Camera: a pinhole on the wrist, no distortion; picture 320 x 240 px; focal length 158.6 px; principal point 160.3 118.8 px. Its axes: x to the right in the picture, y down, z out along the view. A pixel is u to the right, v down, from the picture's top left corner.
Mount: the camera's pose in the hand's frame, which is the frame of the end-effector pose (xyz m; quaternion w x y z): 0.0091 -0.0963 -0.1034 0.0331 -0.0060 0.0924 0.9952
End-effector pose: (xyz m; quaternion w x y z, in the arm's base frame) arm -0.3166 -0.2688 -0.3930 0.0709 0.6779 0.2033 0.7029
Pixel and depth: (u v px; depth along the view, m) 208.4 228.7 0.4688
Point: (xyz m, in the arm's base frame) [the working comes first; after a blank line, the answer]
In the camera's frame: 0.1422 0.3248 0.4688

0.0452 0.0405 -0.6610
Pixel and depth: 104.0 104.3 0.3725
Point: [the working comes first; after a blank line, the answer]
In the camera's frame: -0.1322 -0.0341 0.3725

-0.0729 -0.1642 -0.2641
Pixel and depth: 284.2 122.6 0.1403
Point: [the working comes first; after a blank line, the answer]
In the camera's frame: 0.1096 0.0034 0.1403

-0.2886 -0.2401 -0.5121
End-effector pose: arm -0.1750 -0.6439 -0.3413 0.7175 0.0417 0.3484 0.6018
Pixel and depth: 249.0 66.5 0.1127
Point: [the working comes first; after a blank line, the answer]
In the camera's frame: 0.0630 -0.0372 0.1127

-0.1478 -0.7000 -0.3351
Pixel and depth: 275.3 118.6 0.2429
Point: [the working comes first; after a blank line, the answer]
In the camera's frame: 0.1761 -0.0003 0.2429

-0.0746 -0.7572 -0.1852
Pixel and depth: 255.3 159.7 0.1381
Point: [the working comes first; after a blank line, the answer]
In the camera's frame: 0.0827 0.0356 0.1381

-0.0732 -0.7262 -0.3268
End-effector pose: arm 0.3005 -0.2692 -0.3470 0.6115 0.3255 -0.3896 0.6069
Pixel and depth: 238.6 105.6 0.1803
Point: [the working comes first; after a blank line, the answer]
In the camera's frame: 0.0890 -0.0150 0.1803

0.3405 -0.3708 -0.3797
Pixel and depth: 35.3 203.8 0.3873
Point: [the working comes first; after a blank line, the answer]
In the camera's frame: -0.3052 0.2076 0.3873

0.5097 -0.4161 0.0863
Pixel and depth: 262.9 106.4 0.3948
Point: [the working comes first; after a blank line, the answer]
In the camera's frame: 0.2554 -0.0309 0.3948

0.2649 -0.6271 -0.4302
